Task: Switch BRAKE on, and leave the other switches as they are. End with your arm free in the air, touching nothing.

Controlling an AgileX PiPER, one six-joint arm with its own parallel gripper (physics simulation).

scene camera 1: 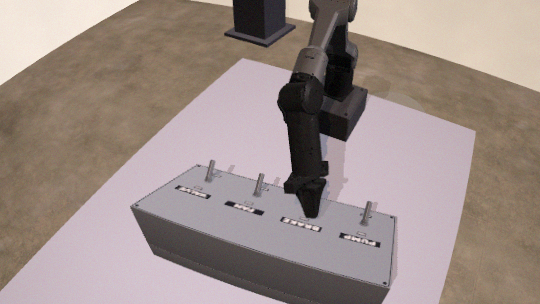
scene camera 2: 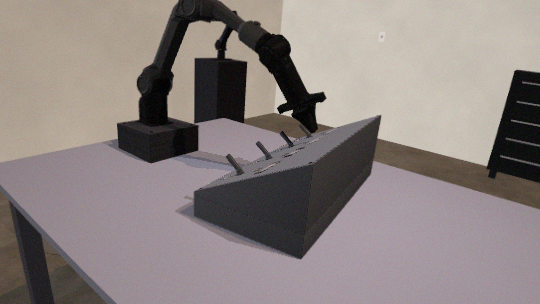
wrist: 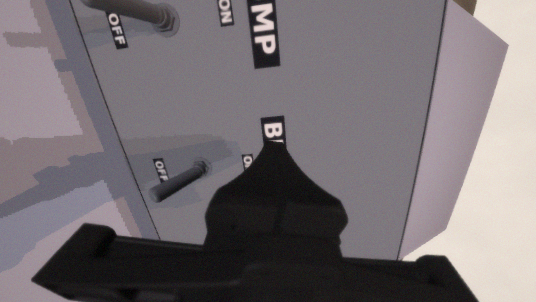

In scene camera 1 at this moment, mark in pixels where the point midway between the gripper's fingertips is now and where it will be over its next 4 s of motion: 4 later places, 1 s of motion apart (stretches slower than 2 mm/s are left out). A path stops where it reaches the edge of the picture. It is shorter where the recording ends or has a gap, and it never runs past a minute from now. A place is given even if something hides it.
My gripper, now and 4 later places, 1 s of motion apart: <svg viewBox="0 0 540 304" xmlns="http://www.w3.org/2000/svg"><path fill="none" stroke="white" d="M311 216L303 172L310 194L300 210L314 192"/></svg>
